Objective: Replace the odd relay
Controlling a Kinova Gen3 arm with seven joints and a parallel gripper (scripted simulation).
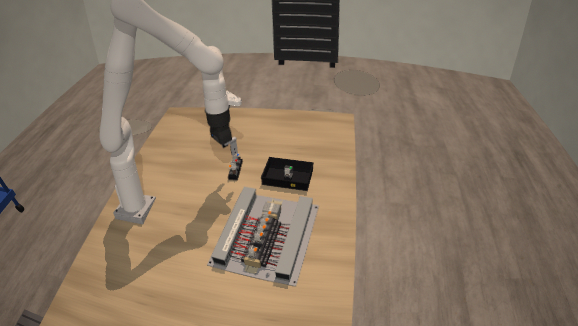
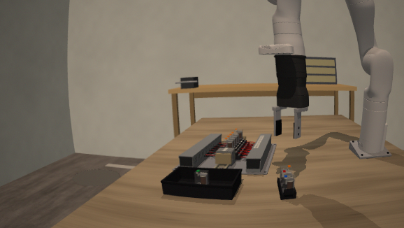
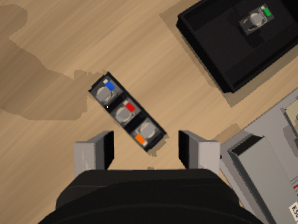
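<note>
Now: hand 130 mm above the spare holder and 30 mm to the right of it. Also, from my hand: spare relay (110 mm below, 60 mm to the left, 10 mm behind); then black tray (190 mm ahead, 120 mm below, 20 mm to the left).
</note>
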